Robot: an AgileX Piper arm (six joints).
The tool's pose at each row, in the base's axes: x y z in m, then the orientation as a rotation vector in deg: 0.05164 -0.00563 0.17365 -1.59 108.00 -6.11; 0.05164 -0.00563 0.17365 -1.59 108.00 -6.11; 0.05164 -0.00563 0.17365 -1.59 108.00 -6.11; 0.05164 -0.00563 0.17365 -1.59 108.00 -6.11; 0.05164 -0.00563 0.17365 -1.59 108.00 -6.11; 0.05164 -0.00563 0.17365 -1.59 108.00 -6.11; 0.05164 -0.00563 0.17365 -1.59 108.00 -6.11; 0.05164 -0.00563 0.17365 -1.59 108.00 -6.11; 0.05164 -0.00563 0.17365 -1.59 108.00 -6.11; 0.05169 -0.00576 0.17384 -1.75 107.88 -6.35; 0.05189 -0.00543 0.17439 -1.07 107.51 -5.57; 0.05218 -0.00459 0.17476 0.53 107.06 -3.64; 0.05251 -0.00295 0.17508 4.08 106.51 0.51; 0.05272 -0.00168 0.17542 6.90 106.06 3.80; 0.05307 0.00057 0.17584 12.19 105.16 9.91
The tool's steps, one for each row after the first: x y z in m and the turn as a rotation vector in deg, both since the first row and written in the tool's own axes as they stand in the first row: 0.00000 0.00000 0.00000 0.00 0.00 0.00; 0.00000 0.00000 0.00000 0.00 0.00 0.00; 0.00000 0.00000 0.00000 0.00 0.00 0.00; 0.00000 0.00000 0.00000 0.00 0.00 0.00; 0.00000 0.00000 0.00000 0.00 0.00 0.00; 0.00000 0.00000 0.00000 0.00 0.00 0.00; 0.00000 0.00000 0.00000 0.00 0.00 0.00; 0.00000 0.00000 0.00000 0.00 0.00 0.00; -0.00019 -0.00014 0.00000 0.09 -0.12 -0.23; -0.00079 0.00014 0.00000 -0.09 -0.49 0.64; -0.00130 0.00096 0.00011 -0.60 -0.94 2.74; -0.00182 0.00257 0.00022 -1.68 -1.39 7.33; -0.00230 0.00381 0.00024 -2.53 -1.65 10.98; -0.00297 0.00603 0.00031 -4.09 -1.98 17.81
